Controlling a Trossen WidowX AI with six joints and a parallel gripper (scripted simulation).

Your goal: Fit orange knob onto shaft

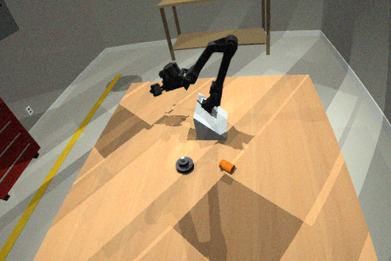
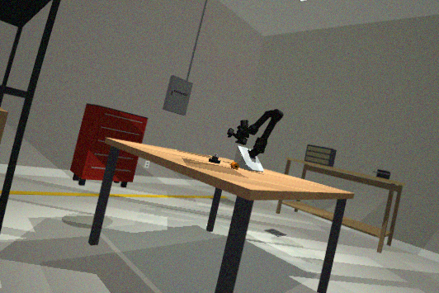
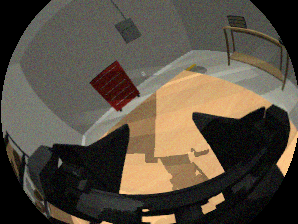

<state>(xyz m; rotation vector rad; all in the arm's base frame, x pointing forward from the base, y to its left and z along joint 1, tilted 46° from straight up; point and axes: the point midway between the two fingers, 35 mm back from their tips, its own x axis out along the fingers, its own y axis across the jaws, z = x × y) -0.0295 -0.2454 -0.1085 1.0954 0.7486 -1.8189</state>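
Right now the orange knob is 34 cm ahead of my gripper tip, 39 cm to the left of it and 17 cm below it. Round my gripper tip: dark round pedestal: 34 cm ahead, 21 cm to the left, 16 cm below.
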